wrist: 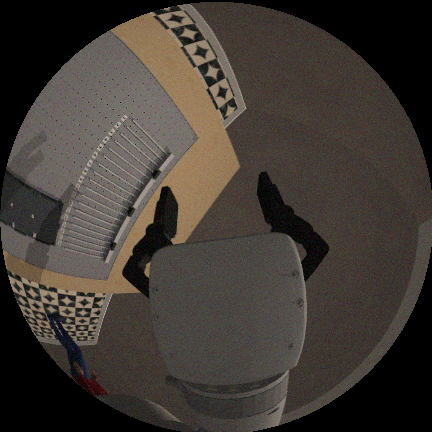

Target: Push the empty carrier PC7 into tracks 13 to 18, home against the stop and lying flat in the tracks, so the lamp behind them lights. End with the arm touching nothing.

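Places are measured from the arm's base along level axes (x ahead, y left, z up), in centimetres.
Pixels of known places: gripper, fingertip midpoint: [214, 187].
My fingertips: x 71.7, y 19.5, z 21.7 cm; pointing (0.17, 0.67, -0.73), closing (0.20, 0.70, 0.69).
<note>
Ahead of a thing's pixels: the offset from my fingertips to its top centre. "spot": to the spot under its first point. Level surfaces: height alone.
A row of parallel light rails, the tracks @(spot: dx +2.0, dy -6.5, dz -31.0 cm) [112, 167], stands on a grey perforated plate in the left half of the wrist view. Small pale labels run along their left ends, too small to read. A pale bar [144, 194] with three small black blocks crosses their right ends. A dark flat body @(spot: dx -16.9, dy -28.9, dz -30.0 cm) [29, 212] lies at the far left, by the lower tracks' left ends; it may be the carrier PC7, but no marking is legible. No lit lamp can be made out. My gripper [214, 187] is open and empty, over the table's edge and floor, to the right of the tracks.
The grey perforated plate [95, 65] lies on a tan table @(dz -32.4 cm) [212, 162]. Black-and-cream patterned strips [201, 52] [82, 312] border it above and below. A blue and red figure [75, 352] is at lower left. Shadows fall on the plate. Brown floor [340, 125] shows to the right.
</note>
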